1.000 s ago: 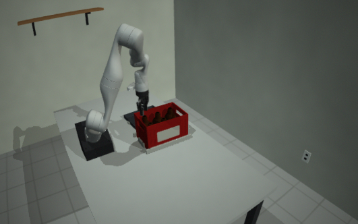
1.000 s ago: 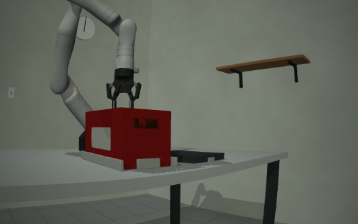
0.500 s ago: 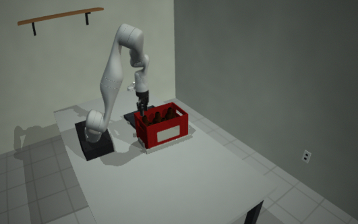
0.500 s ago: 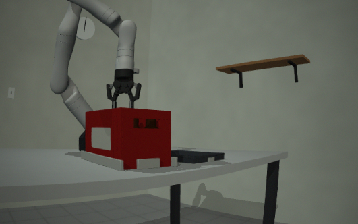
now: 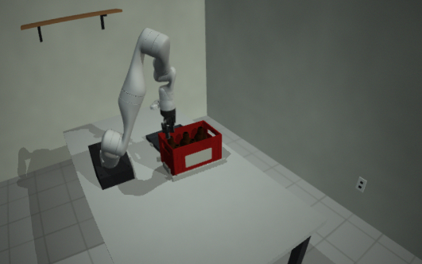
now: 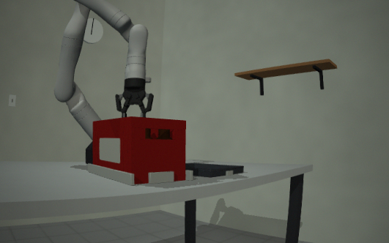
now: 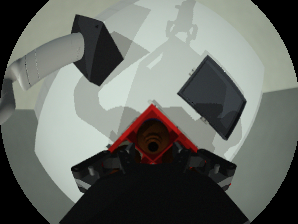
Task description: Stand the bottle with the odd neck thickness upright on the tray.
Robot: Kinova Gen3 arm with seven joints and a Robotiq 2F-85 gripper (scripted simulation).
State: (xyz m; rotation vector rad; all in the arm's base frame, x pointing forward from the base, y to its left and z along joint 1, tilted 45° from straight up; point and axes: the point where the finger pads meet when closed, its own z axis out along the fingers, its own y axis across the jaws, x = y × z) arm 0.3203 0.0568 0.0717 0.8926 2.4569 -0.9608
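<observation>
My hand is 90 mm short of the red crate, 40 mm to the left of it and 100 mm above it. Also, from my hand: dark tray (80 mm ahead, 240 mm to the left, 170 mm below).
</observation>
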